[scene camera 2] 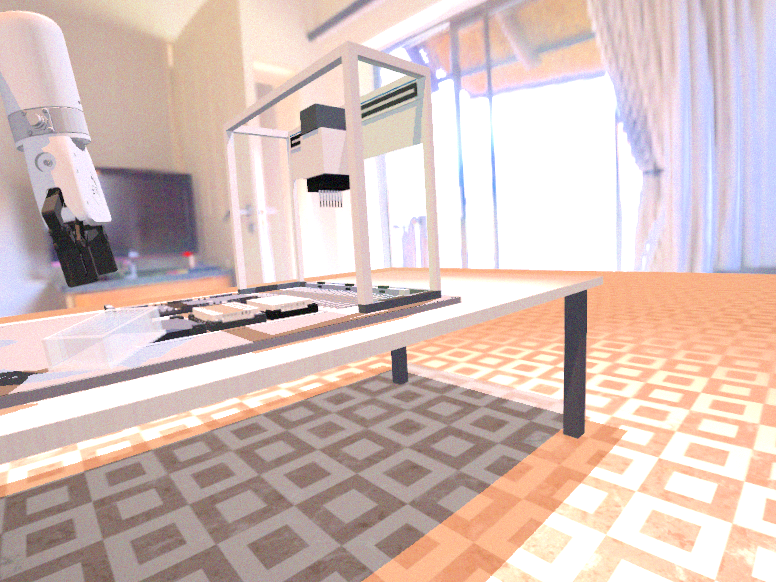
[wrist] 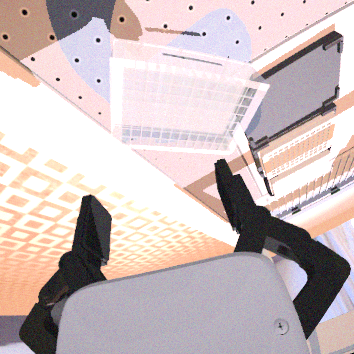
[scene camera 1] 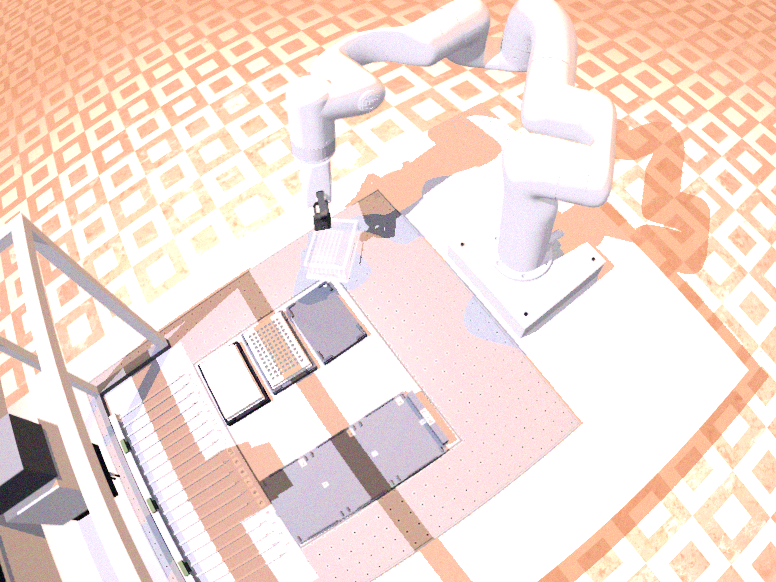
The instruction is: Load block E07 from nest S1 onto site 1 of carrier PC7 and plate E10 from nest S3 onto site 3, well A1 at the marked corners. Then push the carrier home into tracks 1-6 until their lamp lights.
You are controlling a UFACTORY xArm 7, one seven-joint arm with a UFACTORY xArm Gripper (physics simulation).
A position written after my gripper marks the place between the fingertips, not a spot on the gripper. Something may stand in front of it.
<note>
My gripper [scene camera 1: 318,210] is open, with nothing in its grasp. Also in view: a clear well plate [scene camera 2: 102,342]. Also in view: a grey carrier [scene camera 1: 361,462] and a pipetting head [scene camera 1: 61,500].
The grey carrier shows as well in scene camera 2 [scene camera 2: 183,306]. The clear well plate is seen too in the wrist view [wrist: 162,97] and in scene camera 1 [scene camera 1: 331,253]. My gripper is seen too in the wrist view [wrist: 157,189]. The wrist view does not show the grey carrier: it is out of frame.
</note>
